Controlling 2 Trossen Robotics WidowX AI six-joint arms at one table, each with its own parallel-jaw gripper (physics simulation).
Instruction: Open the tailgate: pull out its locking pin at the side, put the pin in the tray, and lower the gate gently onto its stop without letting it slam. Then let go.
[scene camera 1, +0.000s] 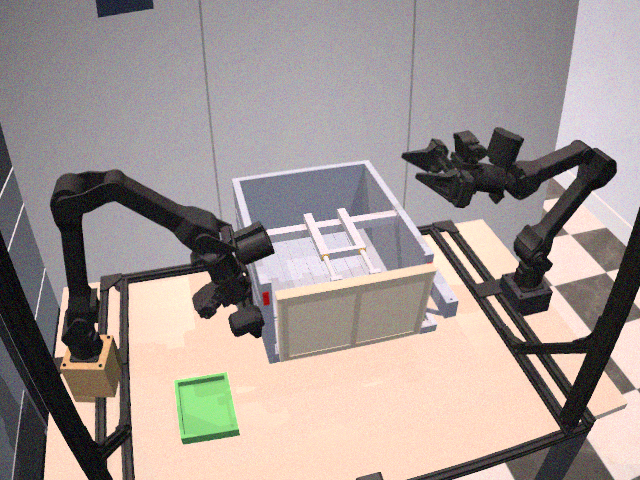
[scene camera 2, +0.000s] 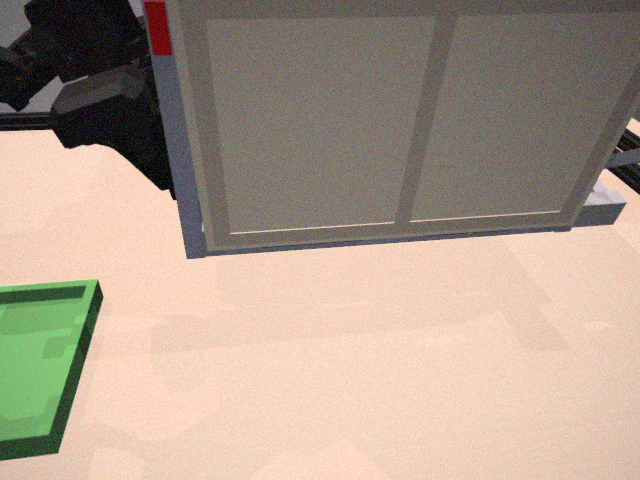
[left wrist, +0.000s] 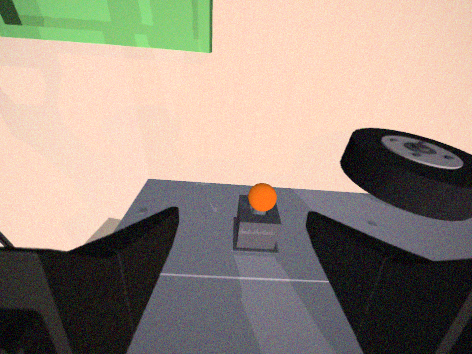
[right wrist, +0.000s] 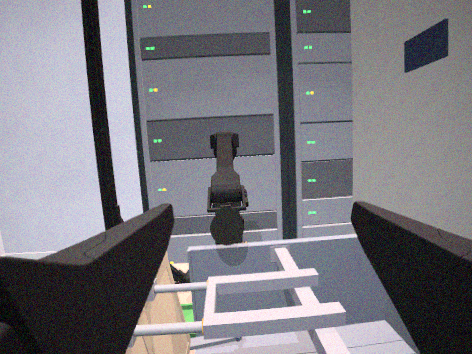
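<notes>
The locking pin shows its orange ball head in the left wrist view, at a small block on the grey side wall; the scene cameras do not show it. My left gripper is open and empty, beside the truck's side, with its fingers spread on either side of the pin in the left wrist view. The beige tailgate stands upright, closed. The green tray lies in front of my left arm, with no pin seen in it. My right gripper is open and empty, high above the truck's right side.
The grey truck box holds a pale frame with two rods reaching towards the tailgate. A black wheel stands out from the side wall near my left fingers. A grey beam sticks out at the box's right.
</notes>
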